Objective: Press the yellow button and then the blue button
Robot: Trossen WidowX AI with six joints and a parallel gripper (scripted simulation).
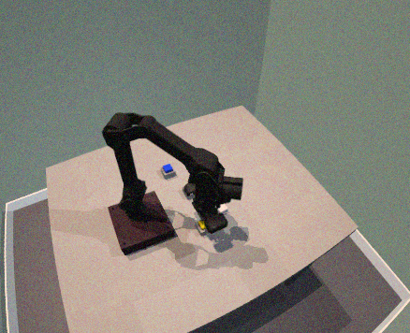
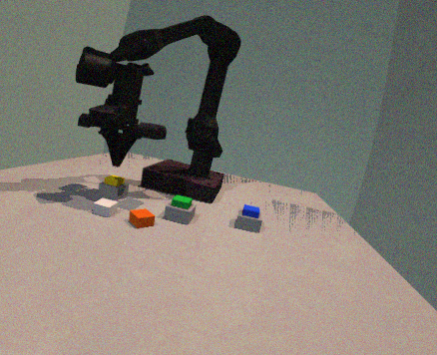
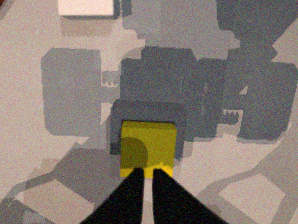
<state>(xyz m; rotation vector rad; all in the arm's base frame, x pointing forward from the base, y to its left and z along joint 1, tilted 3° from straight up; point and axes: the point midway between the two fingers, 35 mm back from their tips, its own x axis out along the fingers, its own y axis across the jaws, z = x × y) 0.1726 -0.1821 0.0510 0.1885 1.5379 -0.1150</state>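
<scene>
The yellow button lies 30 mm below my gripper tip. Also, from my gripper tip: green button 60 mm ahead, 160 mm to the left, 30 mm below; orange block 110 mm ahead, 90 mm to the left, 50 mm below; white block 100 mm ahead, 20 mm to the left, 50 mm below.
</scene>
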